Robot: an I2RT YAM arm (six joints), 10 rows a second.
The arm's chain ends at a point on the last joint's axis. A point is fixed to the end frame.
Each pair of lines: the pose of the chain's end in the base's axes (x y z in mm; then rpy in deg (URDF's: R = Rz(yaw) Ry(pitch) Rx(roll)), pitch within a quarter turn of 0, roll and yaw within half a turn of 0), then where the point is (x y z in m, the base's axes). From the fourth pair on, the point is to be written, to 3 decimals.
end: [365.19 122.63 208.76 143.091 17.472 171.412]
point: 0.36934 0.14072 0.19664
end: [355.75 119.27 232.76 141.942 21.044 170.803]
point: 0.36074 0.13745 0.22109
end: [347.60 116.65 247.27 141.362 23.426 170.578]
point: 0.35309 0.13486 0.23587
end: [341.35 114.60 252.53 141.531 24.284 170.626]
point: 0.347 0.133 0.241
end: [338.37 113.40 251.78 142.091 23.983 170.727]
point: 0.344 0.131 0.240
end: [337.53 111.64 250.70 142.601 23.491 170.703]
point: 0.343 0.130 0.239
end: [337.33 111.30 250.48 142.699 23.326 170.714]
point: 0.343 0.129 0.239
